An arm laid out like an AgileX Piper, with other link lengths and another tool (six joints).
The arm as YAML. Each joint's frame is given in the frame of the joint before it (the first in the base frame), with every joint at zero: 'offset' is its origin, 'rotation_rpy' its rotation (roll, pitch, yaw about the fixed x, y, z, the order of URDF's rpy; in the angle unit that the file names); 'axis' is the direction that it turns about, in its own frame. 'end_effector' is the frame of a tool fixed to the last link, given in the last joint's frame.
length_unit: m
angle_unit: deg
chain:
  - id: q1
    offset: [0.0, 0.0, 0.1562]
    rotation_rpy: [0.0, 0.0, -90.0]
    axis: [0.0, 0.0, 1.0]
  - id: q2
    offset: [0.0, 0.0, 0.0]
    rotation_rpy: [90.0, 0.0, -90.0]
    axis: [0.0, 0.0, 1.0]
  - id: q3
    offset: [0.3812, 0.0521, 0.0]
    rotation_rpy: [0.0, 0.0, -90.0]
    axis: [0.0, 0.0, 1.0]
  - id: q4
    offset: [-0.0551, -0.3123, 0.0]
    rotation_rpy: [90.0, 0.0, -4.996]
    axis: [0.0, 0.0, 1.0]
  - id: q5
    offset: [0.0, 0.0, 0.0]
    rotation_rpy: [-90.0, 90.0, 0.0]
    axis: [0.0, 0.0, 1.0]
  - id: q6
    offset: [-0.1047, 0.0, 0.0]
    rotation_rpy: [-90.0, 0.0, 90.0]
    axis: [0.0, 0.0, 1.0]
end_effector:
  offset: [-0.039, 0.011, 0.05]
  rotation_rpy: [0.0, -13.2, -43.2]
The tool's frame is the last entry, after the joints.
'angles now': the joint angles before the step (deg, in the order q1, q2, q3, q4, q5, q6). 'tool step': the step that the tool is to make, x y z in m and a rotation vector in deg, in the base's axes. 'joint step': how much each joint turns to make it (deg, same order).
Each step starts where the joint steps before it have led.
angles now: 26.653, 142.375, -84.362, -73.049, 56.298, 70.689
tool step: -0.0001, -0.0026, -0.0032, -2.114, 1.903, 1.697
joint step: 0.000, 0.663, 0.013, -0.693, 0.390, -2.330
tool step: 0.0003, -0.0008, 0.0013, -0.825, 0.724, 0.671
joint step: 0.005, 0.002, -0.015, -0.123, 0.228, -1.203
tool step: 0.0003, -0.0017, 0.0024, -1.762, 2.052, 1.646
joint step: -0.006, -0.007, 0.010, -0.006, 0.295, -3.150
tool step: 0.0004, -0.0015, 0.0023, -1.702, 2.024, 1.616
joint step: -0.001, -0.003, 0.005, -0.001, 0.269, -3.085
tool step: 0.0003, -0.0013, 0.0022, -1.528, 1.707, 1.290
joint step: 0.007, 0.001, -0.012, 0.011, 0.352, -2.617
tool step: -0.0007, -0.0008, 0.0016, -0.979, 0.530, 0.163
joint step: 0.063, 0.024, -0.002, -0.004, 0.684, -0.859
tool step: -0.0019, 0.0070, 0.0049, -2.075, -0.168, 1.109
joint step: 1.077, -0.002, -0.006, -0.947, 1.691, -0.426
